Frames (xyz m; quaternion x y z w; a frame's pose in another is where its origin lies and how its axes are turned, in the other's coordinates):
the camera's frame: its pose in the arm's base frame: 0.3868 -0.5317 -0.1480 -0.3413 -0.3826 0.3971 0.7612
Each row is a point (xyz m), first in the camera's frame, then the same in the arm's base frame.
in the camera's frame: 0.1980 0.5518 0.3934
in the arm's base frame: -0.0609 -0.0262 -0.3542
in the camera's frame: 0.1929 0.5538 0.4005
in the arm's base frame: -0.0696 -0.0282 -0.3540
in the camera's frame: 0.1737 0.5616 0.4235
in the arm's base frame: -0.0995 -0.0363 -0.3555
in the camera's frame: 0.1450 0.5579 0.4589
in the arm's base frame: -0.1397 -0.0552 -0.3446
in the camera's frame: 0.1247 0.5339 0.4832
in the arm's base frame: -0.1601 -0.0784 -0.3197
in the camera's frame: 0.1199 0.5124 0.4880
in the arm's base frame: -0.1587 -0.0912 -0.3012
